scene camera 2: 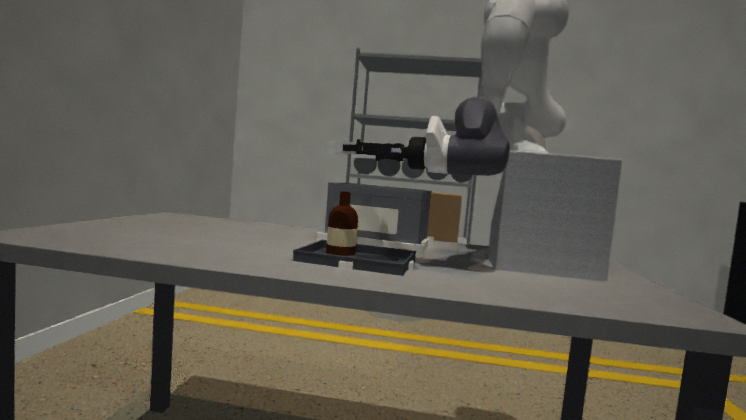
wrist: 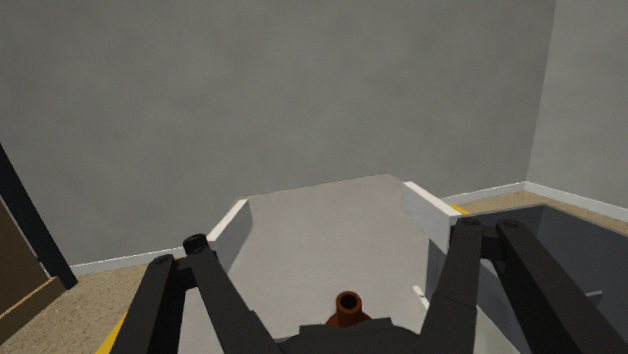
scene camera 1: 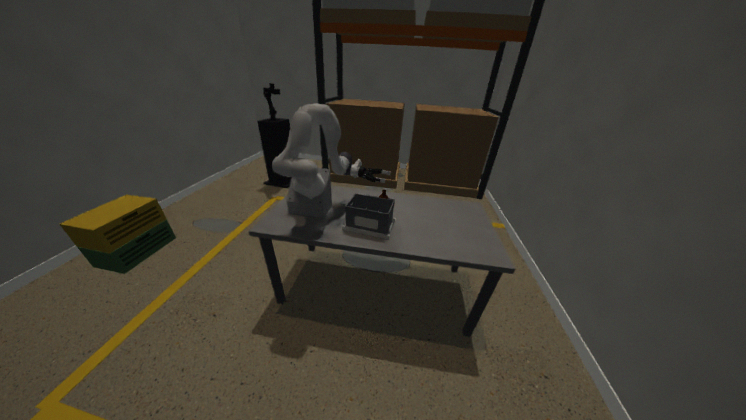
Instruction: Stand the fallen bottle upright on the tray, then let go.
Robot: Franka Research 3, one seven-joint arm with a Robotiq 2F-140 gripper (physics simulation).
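A brown bottle (scene camera 2: 342, 219) (wrist: 348, 311) with a cream label stands upright on the dark tray (scene camera 2: 383, 267), towards its left end in the scene camera 2 view. Its red-brown top (scene camera 1: 383, 194) shows behind the grey bin in the scene camera 1 view. My gripper (scene camera 1: 385, 176) (scene camera 2: 336, 147) (wrist: 326, 204) is open and empty, pointing level, above the bottle and apart from it. In the wrist view the bottle's neck shows low between the fingers, and its lower body is hidden by the gripper's base.
A grey bin (scene camera 1: 369, 213) (scene camera 2: 412, 208) (wrist: 575, 250) stands beside the tray on a white-edged base. A large grey block (scene camera 2: 561, 213) stands under the arm. All rest on the grey table (scene camera 1: 443, 229) (scene camera 2: 208, 245).
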